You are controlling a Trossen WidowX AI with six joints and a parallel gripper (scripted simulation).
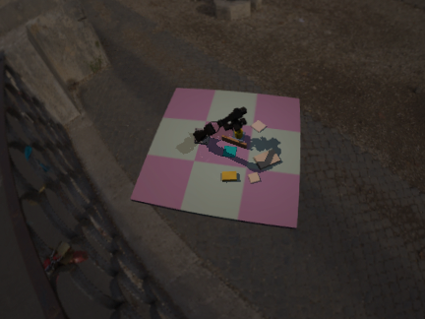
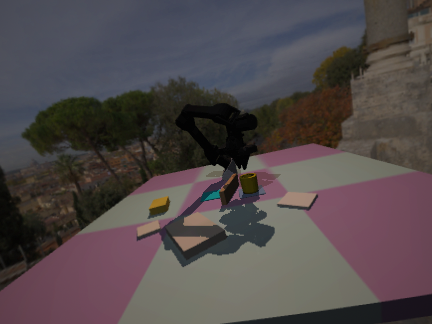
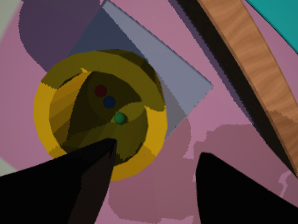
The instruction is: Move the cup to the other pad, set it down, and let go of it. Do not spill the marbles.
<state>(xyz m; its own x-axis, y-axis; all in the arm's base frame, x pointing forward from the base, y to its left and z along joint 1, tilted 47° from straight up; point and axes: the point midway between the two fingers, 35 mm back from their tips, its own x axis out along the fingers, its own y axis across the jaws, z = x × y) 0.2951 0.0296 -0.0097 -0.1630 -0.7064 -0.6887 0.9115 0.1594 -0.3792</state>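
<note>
The yellow cup is 60 mm below my gripper tip, 20 mm ahead of it and 10 mm to the left of it. From my gripper tip the other things lie so: blue-grey pad: 100 mm below, 30 mm ahead, 10 mm to the left; brown plank: 80 mm below, 70 mm to the right, 10 mm behind; teal pad: 150 mm to the right, 100 mm below, 40 mm behind.
</note>
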